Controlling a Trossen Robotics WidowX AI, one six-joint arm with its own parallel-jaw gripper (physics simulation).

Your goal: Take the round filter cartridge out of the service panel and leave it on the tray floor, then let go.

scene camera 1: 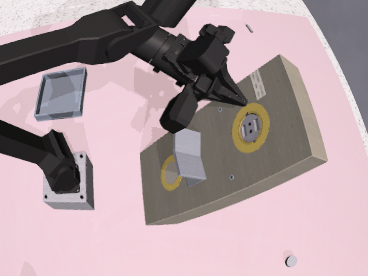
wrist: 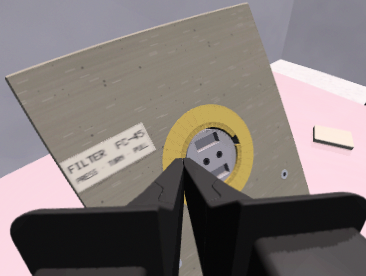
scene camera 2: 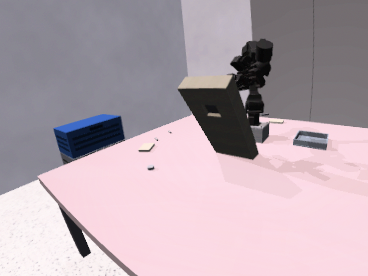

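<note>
The round grey filter cartridge [scene camera 1: 250, 128] [wrist: 212, 154] sits in its hole inside a yellow ring [scene camera 1: 237, 141] [wrist: 174, 135] on the tilted service panel [scene camera 1: 210, 145] [scene camera 2: 220, 130] [wrist: 115, 105]. Its face has two rectangular slots and two small dark holes. My gripper [scene camera 1: 245, 103] [wrist: 182, 165] is shut with nothing between the fingertips. In scene camera 1 the tips are by the upper edge of the yellow ring; in the wrist view they overlap the lower left of the cartridge. The tray [scene camera 1: 61, 94] [scene camera 2: 310, 140], grey-blue and shallow, stands apart from the panel, near the arm's base.
A bent grey metal flap [scene camera 1: 189, 154] stands out from the panel over a second yellow ring [scene camera 1: 165, 179]. A label [scene camera 1: 258, 84] [wrist: 107, 157] is on the panel. A small round piece [scene camera 1: 291, 261] [scene camera 2: 150, 167] and a cream block [scene camera 2: 146, 147] [wrist: 333, 137] lie on the table. A blue box [scene camera 2: 90, 135] stands beyond.
</note>
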